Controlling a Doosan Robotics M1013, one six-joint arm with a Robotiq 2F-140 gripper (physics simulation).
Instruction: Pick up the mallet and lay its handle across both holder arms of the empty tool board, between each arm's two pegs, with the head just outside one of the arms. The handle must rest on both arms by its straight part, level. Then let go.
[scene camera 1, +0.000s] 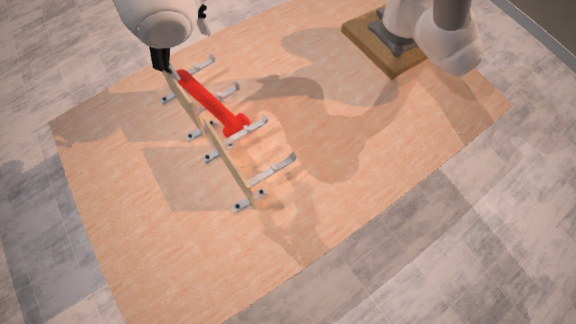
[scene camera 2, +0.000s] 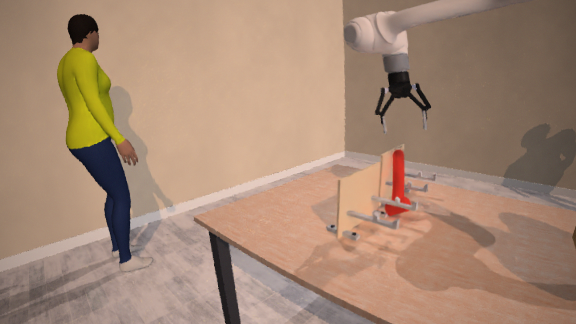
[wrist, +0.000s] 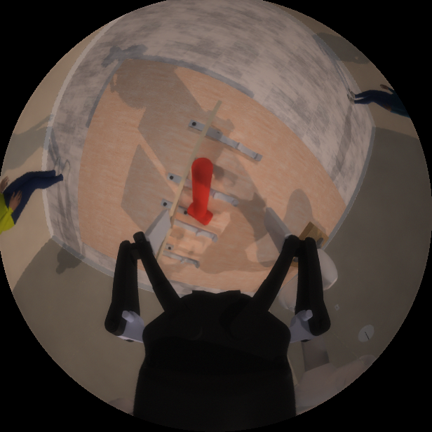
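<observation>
A red mallet (scene camera 1: 207, 102) (scene camera 2: 398, 175) (wrist: 201, 187) stands head down, handle up, in the gap between two upright wooden tool boards. The nearer board in scene camera 2 (scene camera 1: 227, 157) (scene camera 2: 357, 192) (wrist: 193, 156) has two grey arms with pegs and nothing on them. The farther board (scene camera 1: 182, 97) (scene camera 2: 386, 172) also has two arms; no tool shows on them. The mallet's head is beside the nearer board's inner arm (scene camera 1: 247, 131) (scene camera 2: 392, 202); contact cannot be told. My gripper (scene camera 1: 191, 54) (scene camera 2: 405, 128) (wrist: 216, 216) is open and empty, above the handle top and apart from it.
The boards stand on feet on the wooden table (scene camera 1: 150, 260) (scene camera 2: 280, 200). The arm's base block (scene camera 1: 367, 55) stands at the table's other side. A person in yellow (scene camera 2: 87, 100) (wrist: 7, 212) stands beyond the table. Another person (wrist: 382, 100) shows at the right of the wrist view.
</observation>
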